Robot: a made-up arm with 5 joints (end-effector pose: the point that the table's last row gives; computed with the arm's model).
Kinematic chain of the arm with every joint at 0, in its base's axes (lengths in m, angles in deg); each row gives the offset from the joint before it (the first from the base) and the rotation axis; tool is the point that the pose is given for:
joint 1: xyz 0 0 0.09 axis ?
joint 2: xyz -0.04 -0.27 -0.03 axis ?
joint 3: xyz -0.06 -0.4 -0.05 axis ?
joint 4: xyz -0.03 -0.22 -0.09 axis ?
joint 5: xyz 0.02 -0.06 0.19 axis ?
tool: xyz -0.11 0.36 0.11
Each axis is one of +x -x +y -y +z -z.
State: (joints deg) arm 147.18 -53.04 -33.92 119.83 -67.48
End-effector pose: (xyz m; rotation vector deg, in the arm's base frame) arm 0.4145 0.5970 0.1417 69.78 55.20 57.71
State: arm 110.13 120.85 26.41 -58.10 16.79
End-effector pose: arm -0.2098 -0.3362 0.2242 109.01 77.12 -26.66
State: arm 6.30 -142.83 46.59 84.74 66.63
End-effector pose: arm 0.1411 -0.2598 0.4051 82.08 -12.04 76.92
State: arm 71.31 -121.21 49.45 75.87 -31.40
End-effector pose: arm 0.2354 0.0655 0.1853 42.86 -66.16 -12.99
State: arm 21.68 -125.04 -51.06 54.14 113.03
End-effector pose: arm 0.9240 -0.0301 -0.0166 104.39 103.77 8.81
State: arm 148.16 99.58 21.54 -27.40 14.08
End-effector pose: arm -0.3056 -0.1668 -0.0467 123.23 95.53 -11.46
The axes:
joint 1: +x
joint 2: -z
joint 3: -x
joint 4: -z
joint 5: +x

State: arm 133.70 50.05 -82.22 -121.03 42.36
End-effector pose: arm -0.8070 0.7672 -0.1564 -108.61 136.18 28.83
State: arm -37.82 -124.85 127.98 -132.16 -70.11
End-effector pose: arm 0.3045 0.0486 0.5049 36.56 4.81 -41.18
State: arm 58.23 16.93 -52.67 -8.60 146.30
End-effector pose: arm -0.4304 -0.2080 -1.1385 -103.27 15.29 -2.82
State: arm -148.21 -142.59 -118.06 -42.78 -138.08
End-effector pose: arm -0.0632 0.0273 0.5637 -63.42 103.68 67.38
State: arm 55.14 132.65 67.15 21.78 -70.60
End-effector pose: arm -0.4052 0.2297 0.1982 -55.55 154.03 5.76
